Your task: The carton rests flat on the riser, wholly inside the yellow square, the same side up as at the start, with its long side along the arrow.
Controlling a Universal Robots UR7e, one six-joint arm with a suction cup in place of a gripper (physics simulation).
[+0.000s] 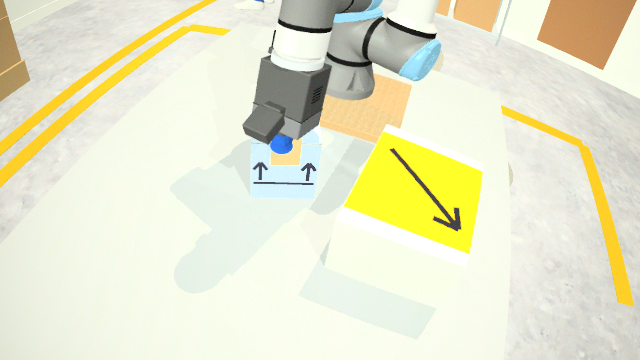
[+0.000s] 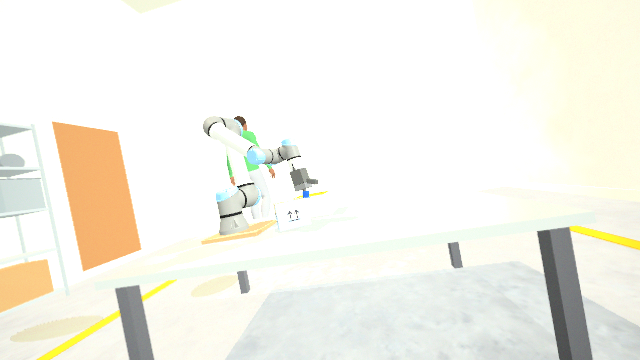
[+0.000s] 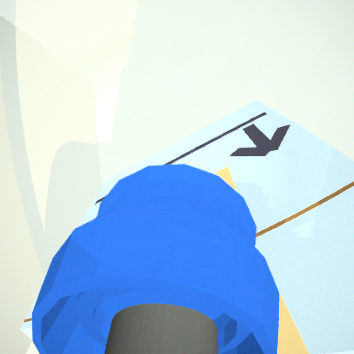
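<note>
The carton (image 1: 283, 178) (image 2: 293, 216) (image 3: 298, 182) is pale blue with tan tape along its top and two up-arrows over a line on its front face. It stands on the table left of the riser (image 1: 393, 268). The riser's top carries the yellow square (image 1: 380, 201) with a black arrow (image 1: 425, 189) pointing toward the near right. My suction cup (image 1: 281, 145) (image 2: 306, 194) (image 3: 168, 246) is blue and sits on the carton's top, on the tape near its front edge. The cup hides the contact itself.
The arm's base stands on a tan plate (image 1: 366, 111) (image 2: 237, 235) behind the carton and riser. A person in a green shirt (image 2: 253, 165) stands behind the arm. A shelf rack (image 2: 46, 192) is at the far left. Yellow floor lines (image 1: 603, 214) run around the table.
</note>
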